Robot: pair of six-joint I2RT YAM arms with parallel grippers.
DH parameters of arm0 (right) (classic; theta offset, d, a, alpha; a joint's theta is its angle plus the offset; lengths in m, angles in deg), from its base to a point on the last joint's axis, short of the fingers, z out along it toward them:
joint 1: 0 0.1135 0.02 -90
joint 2: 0 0 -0.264 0
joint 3: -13.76 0 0.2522 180
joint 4: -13.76 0 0.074 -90
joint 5: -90 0 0 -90
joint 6: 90 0.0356 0 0
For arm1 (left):
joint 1: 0 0.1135 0.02 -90
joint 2: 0 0 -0.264 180
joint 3: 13.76 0 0.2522 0
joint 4: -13.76 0 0.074 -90
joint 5: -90 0 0 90
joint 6: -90 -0.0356 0 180
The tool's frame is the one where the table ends.
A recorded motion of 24 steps. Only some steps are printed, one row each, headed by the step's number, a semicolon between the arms.
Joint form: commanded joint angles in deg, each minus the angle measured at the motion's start. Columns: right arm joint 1, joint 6, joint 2, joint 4, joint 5, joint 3; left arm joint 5, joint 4, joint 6, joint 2, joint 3, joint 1.
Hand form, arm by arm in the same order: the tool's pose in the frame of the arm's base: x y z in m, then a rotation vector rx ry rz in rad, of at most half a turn. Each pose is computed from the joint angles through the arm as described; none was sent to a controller.
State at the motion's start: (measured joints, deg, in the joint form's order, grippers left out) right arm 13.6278 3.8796 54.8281 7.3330 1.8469 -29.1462; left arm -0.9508 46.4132 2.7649 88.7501 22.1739 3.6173
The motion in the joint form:
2: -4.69 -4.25 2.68 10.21 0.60 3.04; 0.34 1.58 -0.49 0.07 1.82 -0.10
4: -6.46 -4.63 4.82 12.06 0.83 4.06; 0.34 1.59 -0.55 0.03 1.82 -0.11
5: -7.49 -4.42 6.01 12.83 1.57 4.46; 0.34 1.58 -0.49 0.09 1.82 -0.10
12: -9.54 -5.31 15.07 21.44 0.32 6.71; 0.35 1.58 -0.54 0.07 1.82 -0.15
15: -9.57 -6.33 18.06 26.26 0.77 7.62; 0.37 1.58 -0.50 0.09 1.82 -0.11
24: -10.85 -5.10 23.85 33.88 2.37 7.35; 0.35 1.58 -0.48 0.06 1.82 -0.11
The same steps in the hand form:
2: 0.2219 0.0364 0.2335 -0.1775 1.8061 0.1448; 0.2775 0.0167 0.1495 -0.0868 1.8626 0.0051
4: 0.2261 0.0301 0.2231 -0.1596 1.8300 0.1215; 0.2774 0.0166 0.1497 -0.0857 1.8617 0.0057
5: 0.2283 0.0267 0.2178 -0.1493 1.8451 0.1232; 0.2775 0.0167 0.1494 -0.0869 1.8629 0.0051
12: 0.2422 0.0187 0.1864 -0.1170 1.8937 0.0674; 0.2775 0.0164 0.1495 -0.0853 1.8626 0.0052
15: 0.2457 0.0191 0.1785 -0.1381 1.8760 0.0622; 0.2775 0.0166 0.1494 -0.0869 1.8629 0.0055
24: 0.2573 0.0151 0.1704 -0.1157 1.8408 0.0869; 0.2774 0.0166 0.1496 -0.0870 1.8624 0.0050

